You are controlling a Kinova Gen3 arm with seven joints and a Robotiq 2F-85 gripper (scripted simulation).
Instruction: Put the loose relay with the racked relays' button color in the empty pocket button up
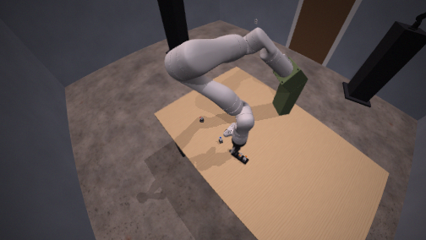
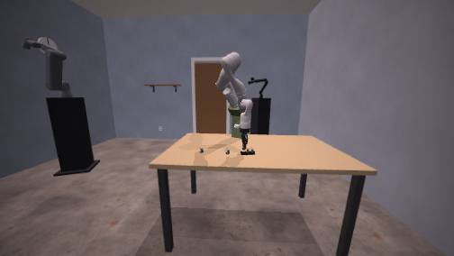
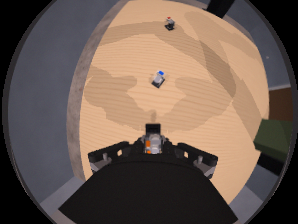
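Right now the rack is 10 mm ahead of my hand, 30 mm to the left of it and 60 mm below it.
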